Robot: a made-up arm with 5 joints.
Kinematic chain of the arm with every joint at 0, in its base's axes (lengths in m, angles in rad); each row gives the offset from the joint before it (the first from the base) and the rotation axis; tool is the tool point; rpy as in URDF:
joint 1: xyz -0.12 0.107 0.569 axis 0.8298 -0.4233 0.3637
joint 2: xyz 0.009 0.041 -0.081 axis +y
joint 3: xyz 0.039 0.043 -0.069 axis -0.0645 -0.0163 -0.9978
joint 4: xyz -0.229 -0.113 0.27 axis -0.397 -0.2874 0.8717
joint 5: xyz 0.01 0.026 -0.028 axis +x
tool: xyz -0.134 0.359 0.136 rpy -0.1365 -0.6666 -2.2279
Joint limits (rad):
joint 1: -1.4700..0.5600
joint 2: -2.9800..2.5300
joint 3: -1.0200..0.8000
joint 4: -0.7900..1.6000
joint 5: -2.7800..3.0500
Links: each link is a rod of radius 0.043 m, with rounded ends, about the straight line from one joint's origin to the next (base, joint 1, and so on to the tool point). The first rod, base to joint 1, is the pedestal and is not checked.
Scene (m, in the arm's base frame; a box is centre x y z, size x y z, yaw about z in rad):
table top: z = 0
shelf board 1: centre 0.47 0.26 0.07 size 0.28 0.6 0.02 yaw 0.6
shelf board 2: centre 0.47 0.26 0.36 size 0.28 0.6 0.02 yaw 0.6
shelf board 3: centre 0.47 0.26 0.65 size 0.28 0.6 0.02 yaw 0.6
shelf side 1: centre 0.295 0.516 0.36 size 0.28 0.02 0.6 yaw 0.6
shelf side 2: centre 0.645 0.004 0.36 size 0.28 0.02 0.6 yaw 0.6
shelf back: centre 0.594 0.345 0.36 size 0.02 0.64 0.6 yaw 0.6
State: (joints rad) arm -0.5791 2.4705 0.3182 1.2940 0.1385
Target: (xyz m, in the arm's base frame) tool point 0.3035 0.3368 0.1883
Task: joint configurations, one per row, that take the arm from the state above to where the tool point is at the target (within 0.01 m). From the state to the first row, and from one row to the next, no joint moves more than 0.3 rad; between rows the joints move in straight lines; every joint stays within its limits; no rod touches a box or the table.
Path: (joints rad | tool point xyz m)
1: -0.8018 2.4854 0.1307 1.0579 -0.1298 | 0.4333 0.1795 0.5136
2: -1.0246 2.5002 -0.0568 0.8218 -0.3982 | 0.3755 0.1326 0.5043
3: -1.2473 2.5151 -0.2444 0.5857 -0.6665 | 0.3109 0.0969 0.5093
4: -1.4700 2.5300 -0.4319 0.3496 -0.9349 | 0.2466 0.0770 0.5314
5: -1.4492 2.5270 -0.1748 0.4240 -0.8952 | 0.2600 0.1106 0.4405
6: -1.4284 2.5240 0.0822 0.4983 -0.8555 | 0.2529 0.1522 0.3501
7: -1.4076 2.5210 0.3393 0.5727 -0.8159 | 0.2249 0.1996 0.2647
8: -1.3869 2.5179 0.5963 0.6471 -0.7762 | 0.1764 0.2498 0.1883
9: -1.1745 2.5240 0.6164 0.7617 -0.4902 | 0.2357 0.2940 0.1775
10: -0.9621 2.5300 0.6366 0.8763 -0.2043 | 0.3035 0.3368 0.1883

